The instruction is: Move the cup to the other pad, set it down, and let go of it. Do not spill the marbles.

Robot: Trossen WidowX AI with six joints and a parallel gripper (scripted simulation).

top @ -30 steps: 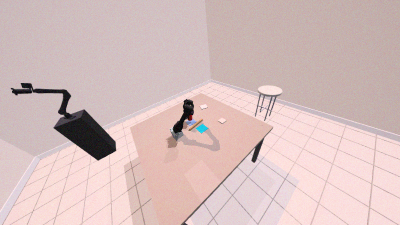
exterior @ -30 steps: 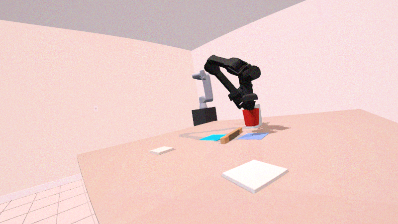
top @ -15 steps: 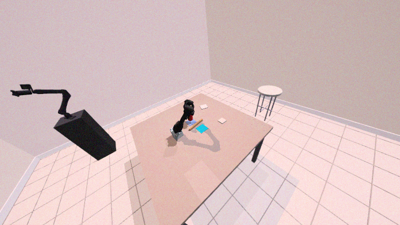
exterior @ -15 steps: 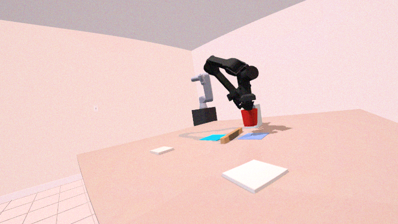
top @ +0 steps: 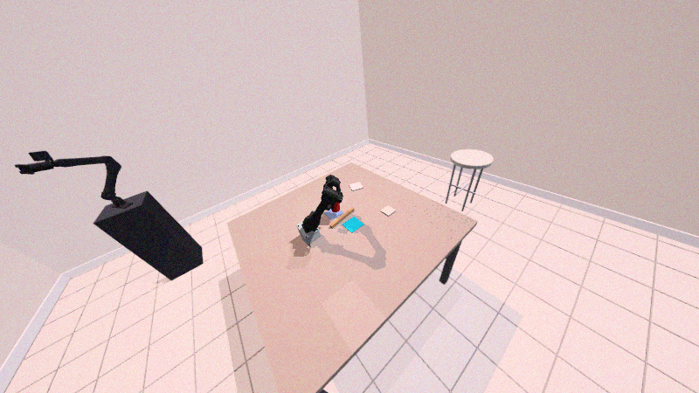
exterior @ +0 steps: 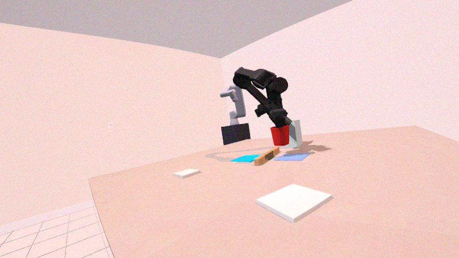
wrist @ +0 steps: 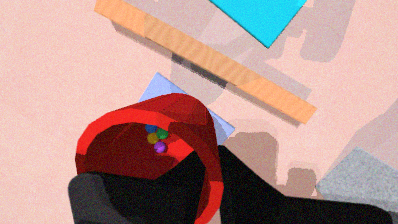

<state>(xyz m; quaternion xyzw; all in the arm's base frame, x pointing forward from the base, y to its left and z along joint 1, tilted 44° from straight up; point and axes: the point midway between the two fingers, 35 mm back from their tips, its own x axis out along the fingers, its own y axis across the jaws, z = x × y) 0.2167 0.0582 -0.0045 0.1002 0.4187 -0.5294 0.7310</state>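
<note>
My gripper tip is now 50 mm short of the cyan pad, 140 mm to the left of it and 100 mm above it. The rest, counted from my gripper tip: wooden bar: 40 mm ahead, 40 mm to the right, 80 mm below; then light blue pad: 20 mm ahead, 50 mm to the left, 100 mm below; then red cup: 30 mm ahead, 10 mm to the left.
</note>
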